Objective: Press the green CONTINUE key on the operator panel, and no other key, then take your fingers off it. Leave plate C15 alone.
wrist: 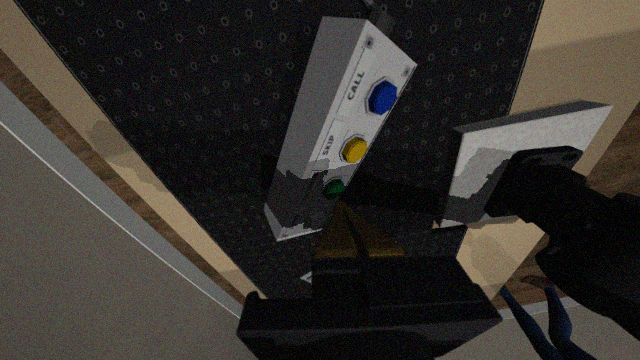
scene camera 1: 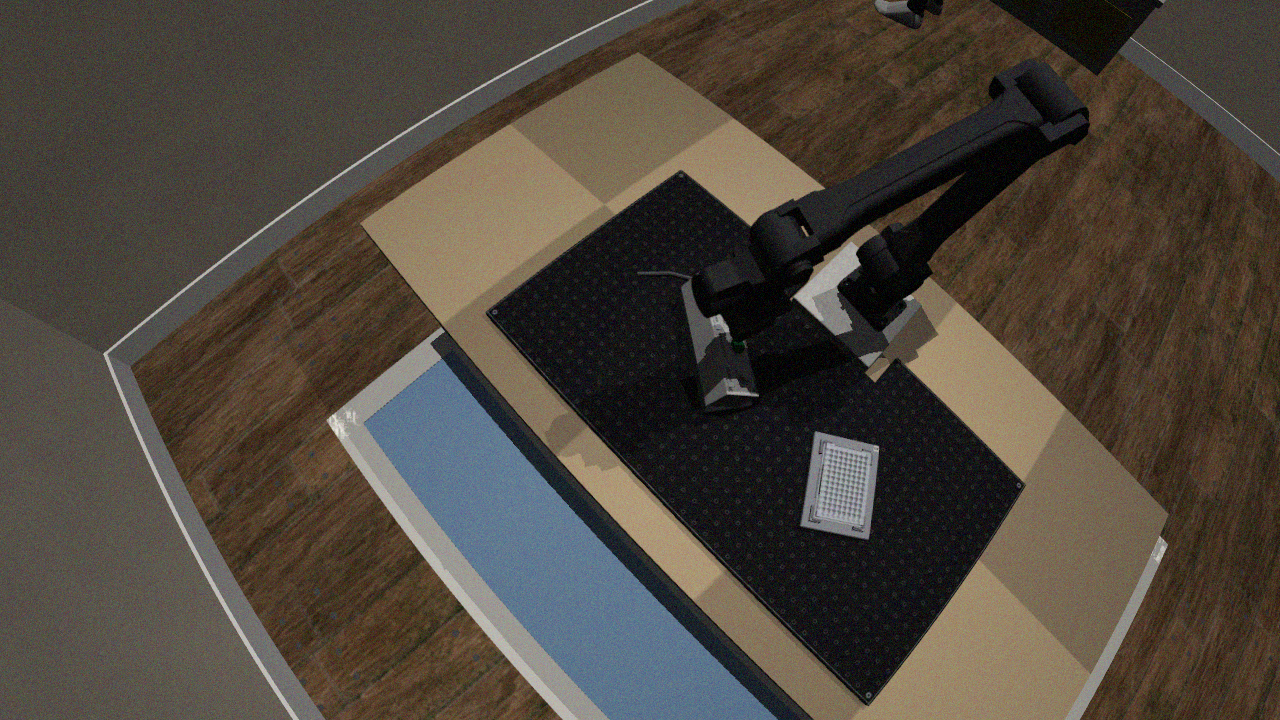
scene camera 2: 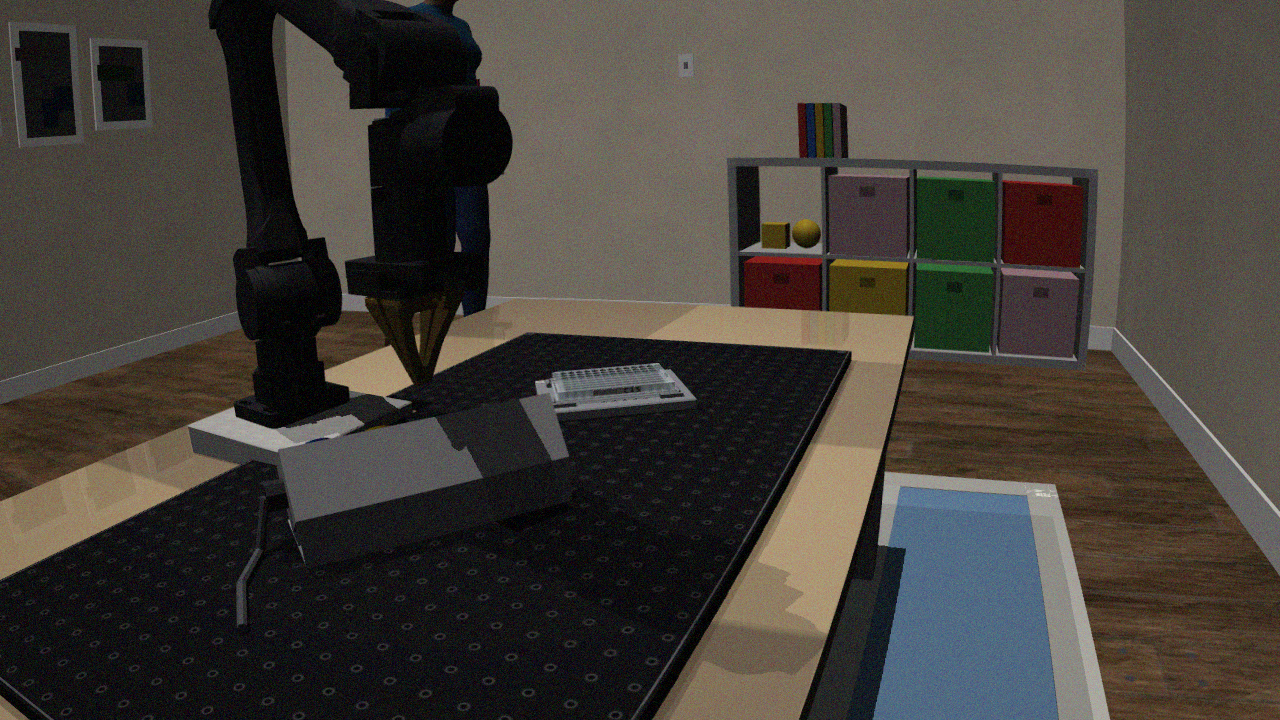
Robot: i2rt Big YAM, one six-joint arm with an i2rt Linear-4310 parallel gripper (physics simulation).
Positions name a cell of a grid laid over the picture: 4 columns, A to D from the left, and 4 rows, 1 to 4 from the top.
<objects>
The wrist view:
my gripper: C3
blue CALL button: C2
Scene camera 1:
my gripper: C2
white well plate: C3
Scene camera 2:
my gripper: B3
white well plate: B3
</objects>
